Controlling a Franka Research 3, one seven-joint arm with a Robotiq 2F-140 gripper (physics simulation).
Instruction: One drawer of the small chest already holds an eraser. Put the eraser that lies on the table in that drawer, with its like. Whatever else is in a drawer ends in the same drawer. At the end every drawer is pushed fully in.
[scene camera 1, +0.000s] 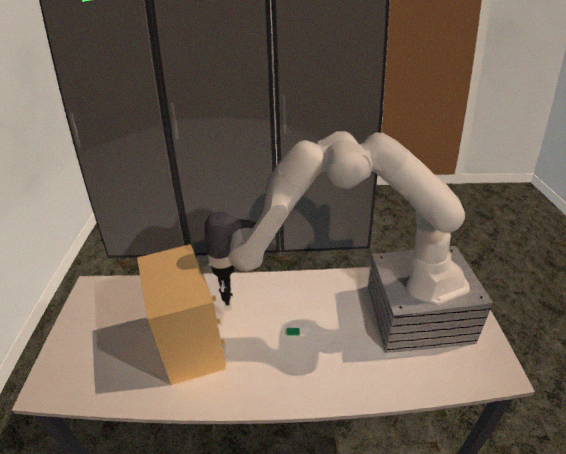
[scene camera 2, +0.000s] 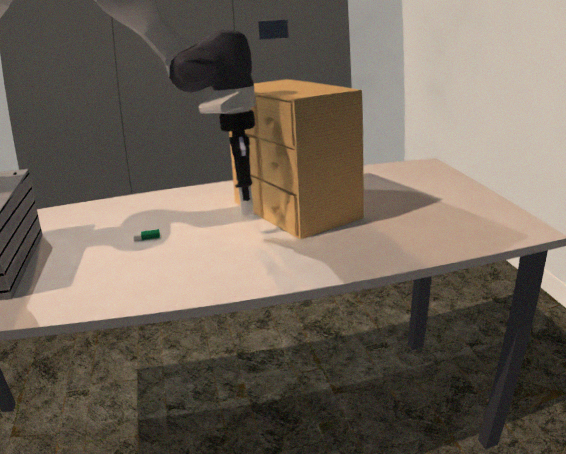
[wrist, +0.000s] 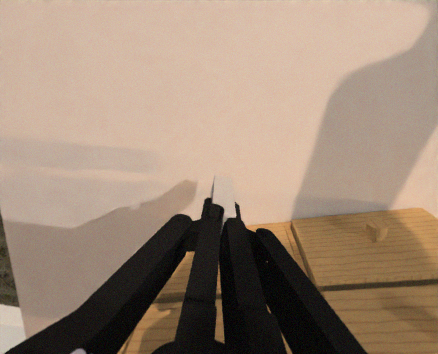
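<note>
The eraser, green with a pale end (scene camera 1: 293, 331) (scene camera 2: 150, 234), lies flat on the table (scene camera 1: 400, 380) (scene camera 2: 200, 280), well out in front of the chest. The small wooden chest (scene camera 1: 187, 325) (scene camera 2: 330, 160) (wrist: 370, 255) has two columns of drawers with small knobs. The drawers that show look pushed in; the column behind the fingers is partly hidden. The eraser inside a drawer cannot be seen. My gripper (scene camera 1: 227, 304) (scene camera 2: 245, 206) (wrist: 219, 189) is shut and empty. It points down close in front of the chest's far column, its pale tips low, near the bottom drawer's level.
The arm's grey slatted base block (scene camera 1: 435, 325) (scene camera 2: 15, 240) stands at the opposite end of the table from the chest. Tall dark cabinets (scene camera 1: 215, 75) stand behind the table. The arm's shadow falls across the table around the eraser.
</note>
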